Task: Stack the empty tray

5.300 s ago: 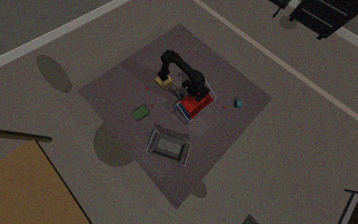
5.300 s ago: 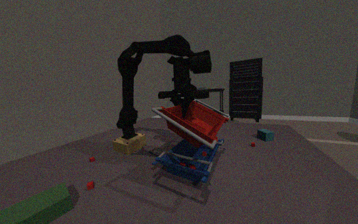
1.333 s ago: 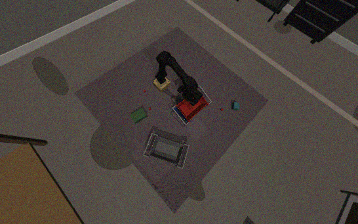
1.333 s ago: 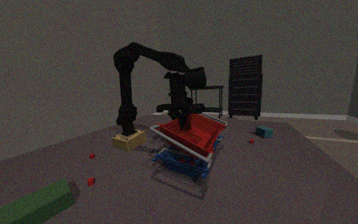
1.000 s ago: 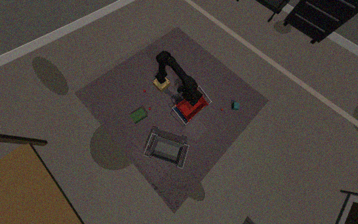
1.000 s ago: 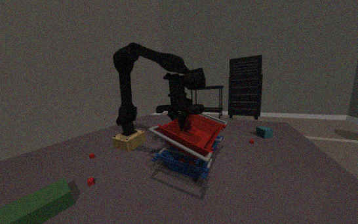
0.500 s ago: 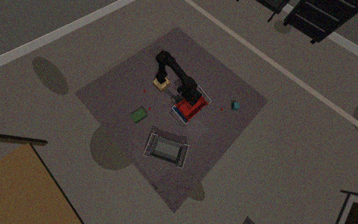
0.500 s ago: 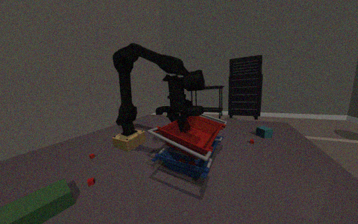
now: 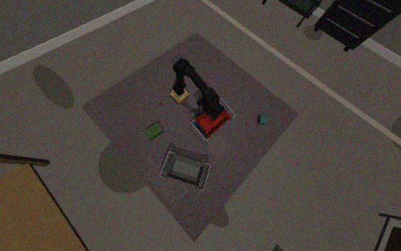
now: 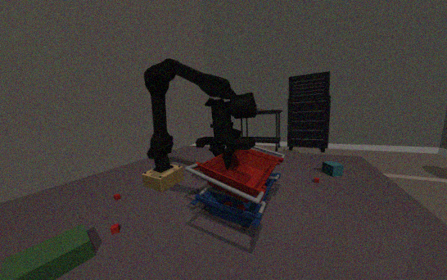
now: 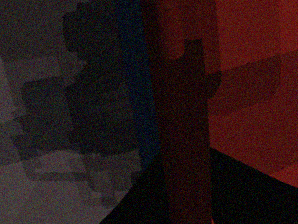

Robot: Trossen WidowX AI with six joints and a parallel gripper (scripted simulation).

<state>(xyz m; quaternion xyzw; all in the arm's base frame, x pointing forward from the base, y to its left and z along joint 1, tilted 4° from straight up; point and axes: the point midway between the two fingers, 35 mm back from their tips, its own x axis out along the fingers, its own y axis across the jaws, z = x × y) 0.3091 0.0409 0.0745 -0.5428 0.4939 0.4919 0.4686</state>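
Now: the red tray 70 mm ahead of my gripper tip, 20 mm above it and 10 mm to the left of it. Round my gripper tip: teal block: 370 mm to the left, 300 mm ahead, 80 mm below; green block: 390 mm to the right, 160 mm behind, 80 mm below.
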